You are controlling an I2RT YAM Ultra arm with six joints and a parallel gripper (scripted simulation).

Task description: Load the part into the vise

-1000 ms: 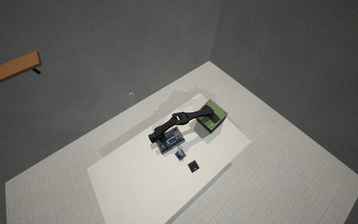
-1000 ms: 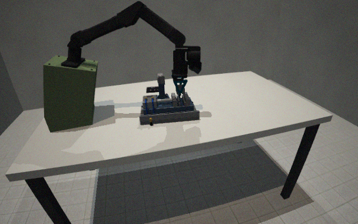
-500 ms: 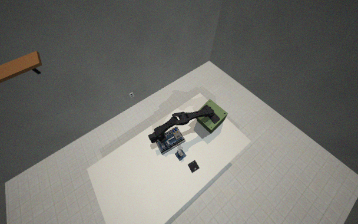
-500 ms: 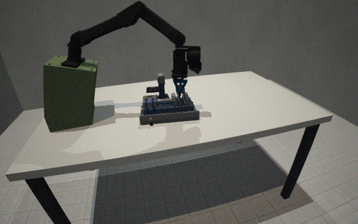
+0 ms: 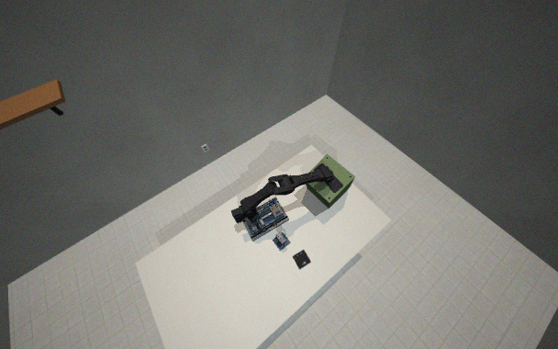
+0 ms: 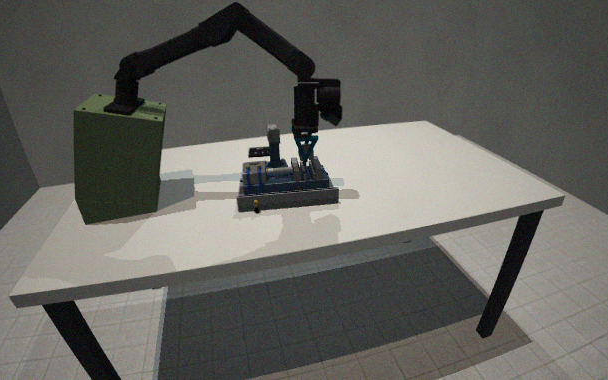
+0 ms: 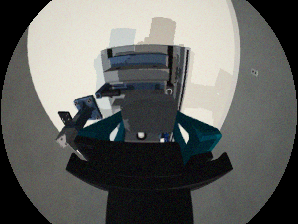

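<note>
The grey block part is 1 cm below my hand. The rest, counted from my hand: cylinder rod: 8 cm behind, 3 cm to the left, 6 cm below; then air cylinder: 15 cm behind, 3 cm to the left, 6 cm below; then vise: 6 cm behind, 3 cm to the left, 10 cm below.
</note>
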